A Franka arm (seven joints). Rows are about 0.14 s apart.
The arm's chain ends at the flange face. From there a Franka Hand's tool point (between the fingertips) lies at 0.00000 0.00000 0.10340 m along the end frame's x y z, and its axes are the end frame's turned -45 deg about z.
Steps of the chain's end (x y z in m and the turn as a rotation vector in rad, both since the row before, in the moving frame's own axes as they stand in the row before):
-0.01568, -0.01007, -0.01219, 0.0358, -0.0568, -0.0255
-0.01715, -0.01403, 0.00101, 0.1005, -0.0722, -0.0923
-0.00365, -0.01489, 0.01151, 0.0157, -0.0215, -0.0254
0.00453, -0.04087, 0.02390, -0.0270, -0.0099, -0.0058
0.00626, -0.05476, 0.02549, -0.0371, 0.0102, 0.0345
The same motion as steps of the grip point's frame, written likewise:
-0.00559, -0.02495, -0.01242, 0.0655, -0.0148, -0.0255
-0.00073, -0.03472, 0.00022, 0.1221, 0.0200, -0.0923
0.00749, -0.01582, 0.01147, 0.0263, -0.0041, -0.0254
0.02941, -0.02444, 0.02386, -0.0121, -0.0261, -0.0058
0.04112, -0.03087, 0.02541, -0.0334, -0.0190, 0.0345

